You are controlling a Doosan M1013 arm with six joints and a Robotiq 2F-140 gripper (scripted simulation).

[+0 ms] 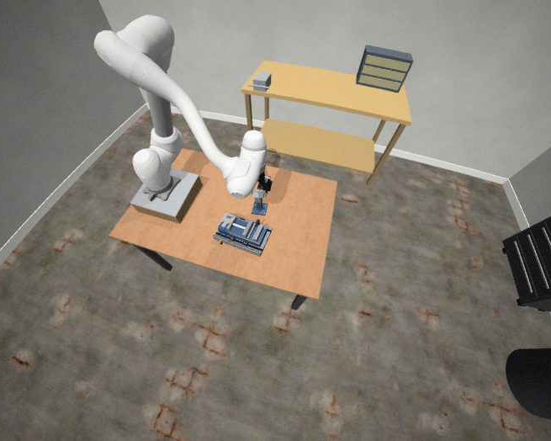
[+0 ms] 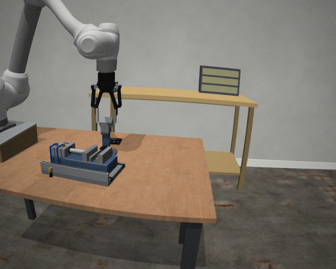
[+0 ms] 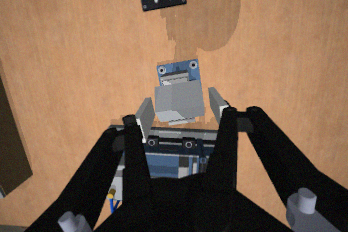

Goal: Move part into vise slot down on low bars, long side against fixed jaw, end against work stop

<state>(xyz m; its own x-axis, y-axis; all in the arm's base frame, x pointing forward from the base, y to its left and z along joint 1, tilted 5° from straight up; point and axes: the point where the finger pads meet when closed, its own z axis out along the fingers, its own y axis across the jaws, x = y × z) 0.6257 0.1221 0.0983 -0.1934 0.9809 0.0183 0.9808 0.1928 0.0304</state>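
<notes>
My hand is 30 mm above the part. Round my hand: work stop: 150 mm to the right, 90 mm below, 40 mm ahead; then V-block base: 180 mm below, 10 mm to the left; then V-block post: 120 mm below, 10 mm to the left.
</notes>
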